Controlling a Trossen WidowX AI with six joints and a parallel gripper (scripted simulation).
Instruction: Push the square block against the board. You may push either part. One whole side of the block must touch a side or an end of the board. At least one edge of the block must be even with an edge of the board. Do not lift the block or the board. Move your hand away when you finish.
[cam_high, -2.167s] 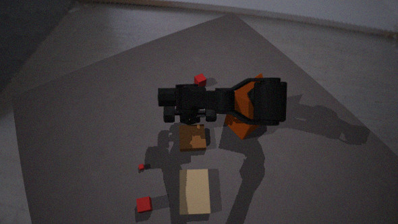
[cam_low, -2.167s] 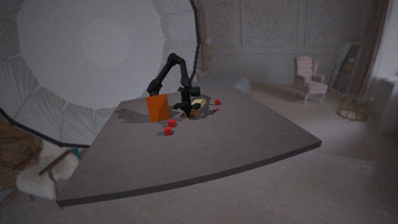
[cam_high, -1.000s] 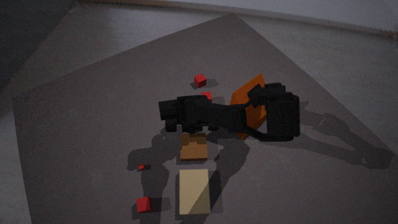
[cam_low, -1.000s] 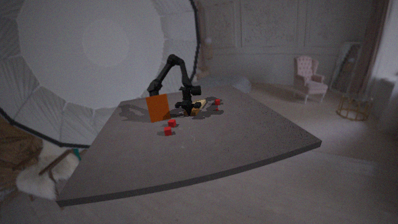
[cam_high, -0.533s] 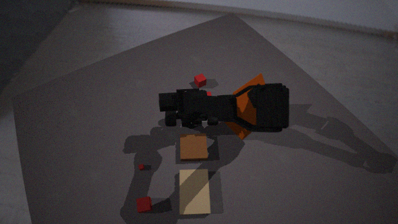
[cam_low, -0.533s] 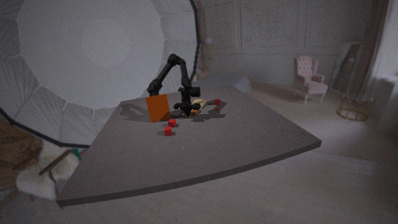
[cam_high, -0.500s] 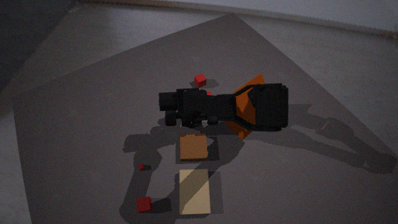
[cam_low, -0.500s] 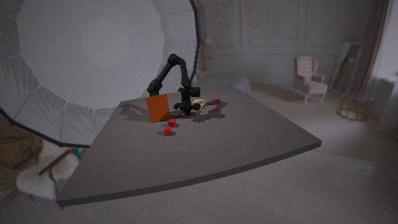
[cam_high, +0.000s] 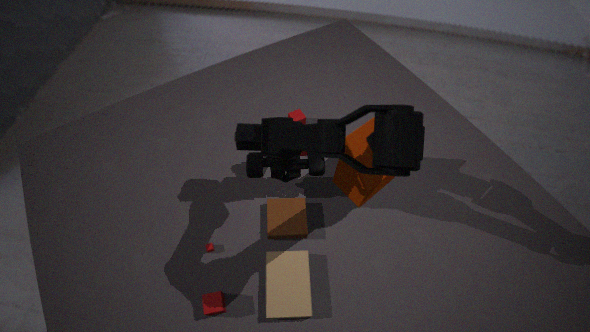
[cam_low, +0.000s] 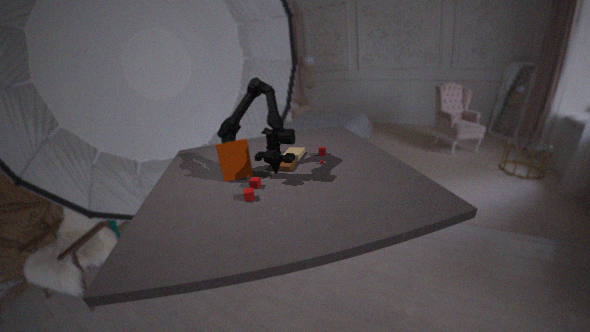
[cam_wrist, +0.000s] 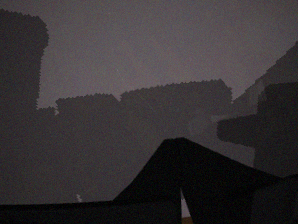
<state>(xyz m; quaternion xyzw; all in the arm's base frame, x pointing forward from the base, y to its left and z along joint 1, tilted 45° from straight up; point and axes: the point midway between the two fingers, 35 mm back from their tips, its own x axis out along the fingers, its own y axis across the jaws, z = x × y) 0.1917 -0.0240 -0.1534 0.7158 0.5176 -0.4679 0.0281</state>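
My gripper tip is now 7 cm short of the square block and 8 cm to the right of it. From my gripper tip the other things lie so: board (17 cm ahead, 20 cm to the left); tiny cube (26 cm ahead, 1 cm to the left, 1 cm below).
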